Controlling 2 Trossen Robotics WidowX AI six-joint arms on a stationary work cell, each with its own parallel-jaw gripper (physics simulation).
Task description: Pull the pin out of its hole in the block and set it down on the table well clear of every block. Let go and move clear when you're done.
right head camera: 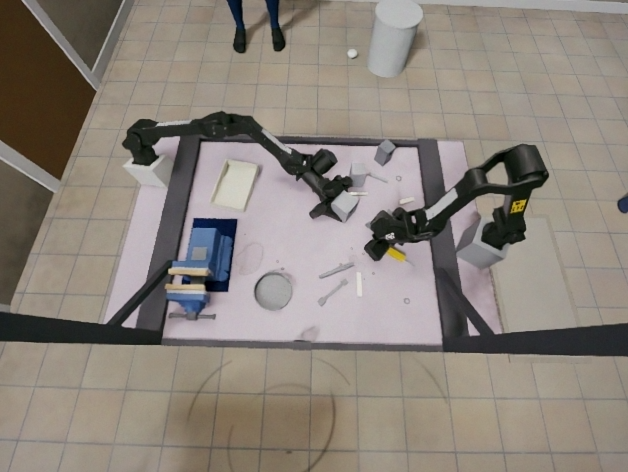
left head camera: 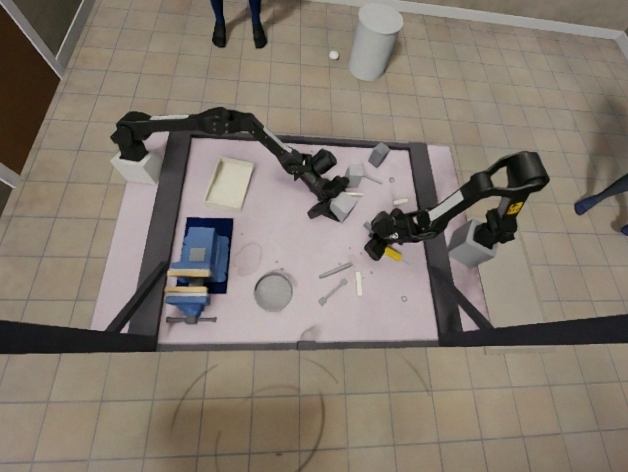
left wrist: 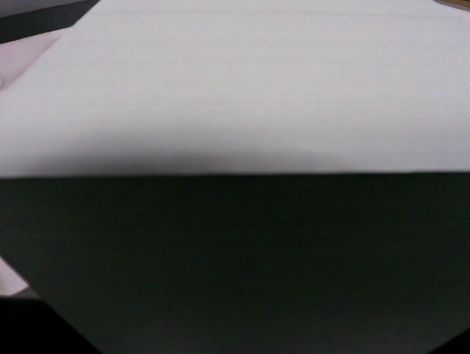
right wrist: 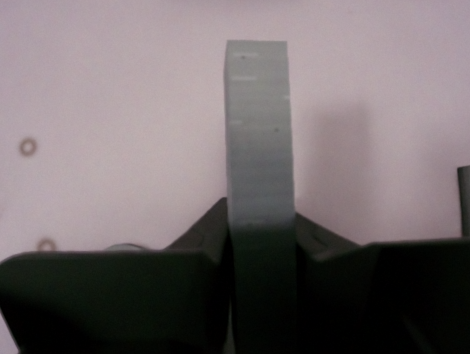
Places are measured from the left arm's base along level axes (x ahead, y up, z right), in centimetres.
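Pixels of known places: left gripper, fingertip midpoint: (right head camera: 347, 215); right gripper, fingertip midpoint: (right head camera: 373, 234) (left head camera: 370, 234) (right wrist: 244, 207); left arm's base, link origin: (right head camera: 145, 160) (left head camera: 134, 155); right arm's base, link origin: (right head camera: 493, 237) (left head camera: 483, 237).
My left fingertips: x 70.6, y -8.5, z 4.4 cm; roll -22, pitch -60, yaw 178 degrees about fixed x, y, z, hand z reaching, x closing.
Note:
For each thing: its top centre in the pictures, then the offset to it from my left fingertips.
- grey pin, top centre: (right wrist: 266, 199) (left head camera: 374, 228) dx +9.7, dy +4.9, dz +5.5 cm
- light grey block, top centre: (left wrist: 290, 23) (right head camera: 345, 201) (left head camera: 344, 201) dx -1.7, dy +7.5, dz -1.0 cm
- yellow screwdriver, top centre: (right head camera: 400, 255) (left head camera: 396, 255) dx +18.8, dy +1.3, dz +12.3 cm
- wrench, top centre: (right head camera: 333, 291) (left head camera: 333, 291) dx -1.1, dy +0.2, dz +27.2 cm
- grey bar, top centre: (right head camera: 336, 270) (left head camera: 336, 269) dx -1.0, dy +0.7, dz +20.3 cm
- white strip, top centre: (right head camera: 359, 283) (left head camera: 358, 283) dx +6.6, dy +0.9, dz +23.6 cm
- round dish, top centre: (left head camera: 273, 291) (right head camera: 272, 290) dx -19.6, dy +1.9, dz +30.3 cm
- tray, top centre: (left head camera: 229, 181) (right head camera: 234, 183) dx -41.0, dy +2.6, dz -4.2 cm
The grey pin (right wrist: 258, 100) (left head camera: 367, 225) (right head camera: 370, 224) is a square bar, out of the block and above the table. My right gripper (right wrist: 244, 207) (left head camera: 374, 236) (right head camera: 374, 235) is shut on it, one finger against each side; its far end sticks out past the fingertips. In the head views the wrist hides most of the pin. My left gripper (left head camera: 333, 197) (right head camera: 333, 197) is shut on the light grey block (left head camera: 343, 207) (right head camera: 345, 206) (left wrist: 240, 90), which fills most of the left wrist view. The block is to the upper left of the right gripper in the head views, apart from it. Its hole is hidden.
Two other grey blocks (left head camera: 354, 175) (left head camera: 378, 156) stand toward the back. A yellow screwdriver (left head camera: 392, 253) lies beside the right gripper. A wrench (left head camera: 333, 292), a grey bar (left head camera: 335, 270) and a white strip (left head camera: 358, 283) lie nearer the front. A round dish (left head camera: 273, 292), tray (left head camera: 230, 183) and blue vise (left head camera: 202, 238) are left.

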